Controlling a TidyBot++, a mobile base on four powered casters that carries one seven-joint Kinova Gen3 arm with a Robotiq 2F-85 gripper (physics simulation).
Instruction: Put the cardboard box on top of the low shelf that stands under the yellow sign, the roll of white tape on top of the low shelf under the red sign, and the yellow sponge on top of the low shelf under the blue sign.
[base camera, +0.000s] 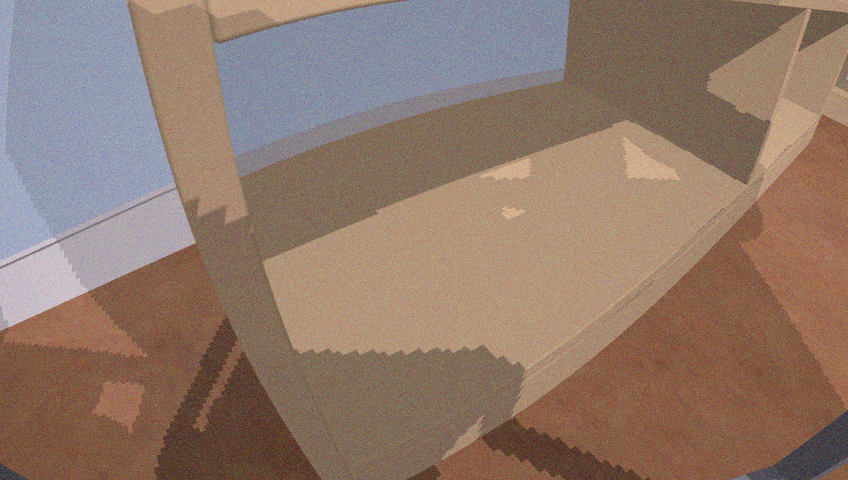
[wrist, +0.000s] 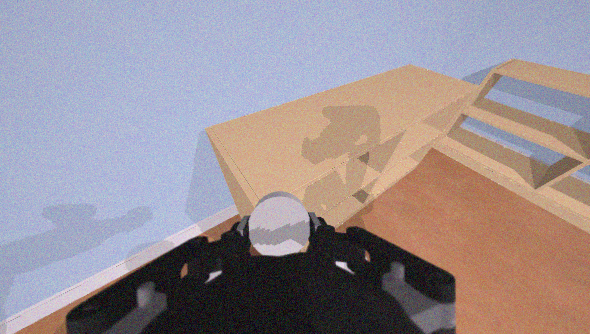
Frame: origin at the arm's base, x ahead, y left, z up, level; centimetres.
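Seen in the pictures: gripper, fingertip midpoint: (wrist: 279, 224).
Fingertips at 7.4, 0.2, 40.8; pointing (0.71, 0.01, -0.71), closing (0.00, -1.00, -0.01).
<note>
A point is followed by its place in that frame, as x, y, z.
My gripper (wrist: 279, 224) @(7.4, 0.2, 40.8) is shut on the roll of white tape (wrist: 279, 225) @(6.3, 0.2, 42.8), whose round white face shows between the fingertips in the wrist view. Beyond and below it is the low wooden shelf (wrist: 280, 130) @(49.0, -0.4, 21.4) (base camera: 476, 279) @(37.0, -5.7, -31.7), with its flat top showing in the wrist view and a shadow of the arm on it. In the base view the shelf's lower board and left upright stand very close. The signs, the cardboard box and the yellow sponge do not show in either view.
A second wooden shelf unit (wrist: 545, 73) @(97.0, -151.6, 21.4) stands to the right in the wrist view, close to the low shelf's far end. The blue wall (wrist: 125, 100) @(47.3, 38.9, 32.8) (base camera: 83, 118) @(49.4, 35.2, -18.4) runs behind the low shelf. Brown floor (wrist: 490, 250) @(23.8, -108.0, -39.6) (base camera: 654, 356) @(32.1, -24.0, -39.6) lies in front of it.
</note>
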